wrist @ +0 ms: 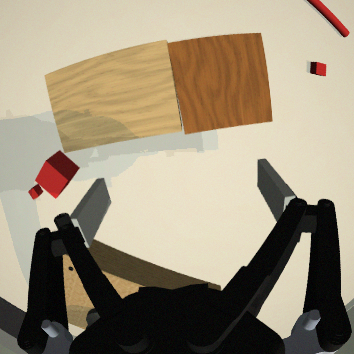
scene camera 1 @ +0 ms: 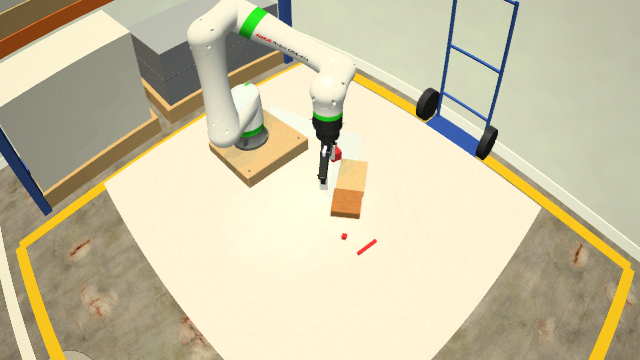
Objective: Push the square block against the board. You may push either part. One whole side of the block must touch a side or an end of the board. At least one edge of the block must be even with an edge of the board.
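Places are measured from the arm's base along level axes (x right, y up, z back), in centimetres.
Pixels of known places: gripper, fingertip midpoint: [wrist: 180,181] [scene camera 1: 327,173]; arm's base, origin of the base link: [scene camera 1: 250,138].
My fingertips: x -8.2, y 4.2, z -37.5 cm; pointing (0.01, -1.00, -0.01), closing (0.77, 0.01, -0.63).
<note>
Ahead of a thing's pixels: the offset from my fingertips to its top centre.
The darker orange-brown square block @(dx -0.7, dy -6.2, dz -9.7 cm) [scene camera 1: 347,202] [wrist: 221,82] lies flat at one end of the longer, pale wooden board @(dx -10.5, dy -6.2, dz -1.7 cm) [scene camera 1: 352,175] [wrist: 115,95]. One whole side of the block faces the board's end, with a thin dark seam between them in the wrist view; whether they touch all along it I cannot tell. Their long edges run nearly in line, with a slight step at the corners. My gripper [scene camera 1: 324,181] [wrist: 180,181] is open and empty, above the table beside the pair, on the robot base's side.
A red block @(dx -13.2, dy -5.4, dz +11.3 cm) [scene camera 1: 336,154] [wrist: 57,174] and a tiny red cube @(dx -16.5, dy -7.8, dz +17.6 cm) [wrist: 35,191] lie near the board's far end. Another small red cube @(dx +8.9, dy -7.8, dz -19.3 cm) [scene camera 1: 344,236] [wrist: 318,69] and a red rod @(dx +6.1, dy -8.0, dz -27.4 cm) [scene camera 1: 367,247] [wrist: 330,18] lie beyond the square block. The robot stands on a wooden base [scene camera 1: 280,150].
</note>
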